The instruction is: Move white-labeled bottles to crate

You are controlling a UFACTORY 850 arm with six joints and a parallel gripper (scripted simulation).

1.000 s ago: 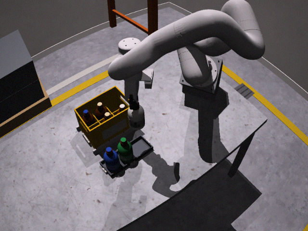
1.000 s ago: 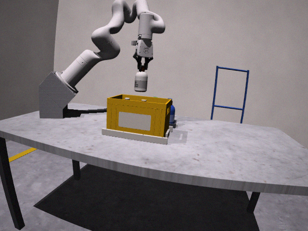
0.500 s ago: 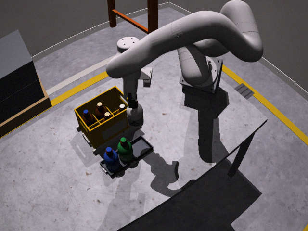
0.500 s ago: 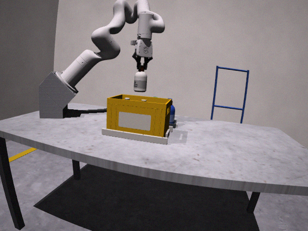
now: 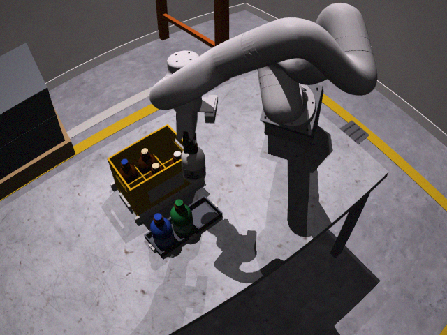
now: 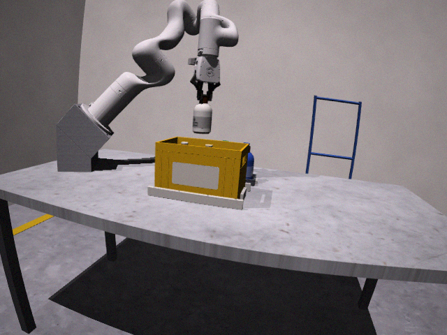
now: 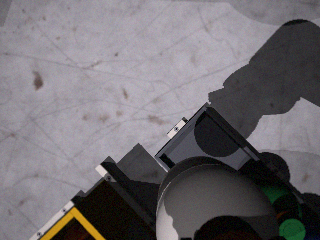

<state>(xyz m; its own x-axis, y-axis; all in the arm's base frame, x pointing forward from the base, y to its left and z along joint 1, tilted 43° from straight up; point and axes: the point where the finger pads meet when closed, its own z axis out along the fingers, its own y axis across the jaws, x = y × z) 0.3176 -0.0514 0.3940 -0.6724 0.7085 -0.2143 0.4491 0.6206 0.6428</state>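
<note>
Now: the white-labeled bottle 70 mm below my hand. From my hand the other things lie so: crate: 90 mm ahead, 170 mm to the right, 250 mm below; then green bottle: 80 mm ahead, 60 mm to the left, 250 mm below; then blue bottle: 170 mm ahead, 70 mm to the left, 250 mm below.
</note>
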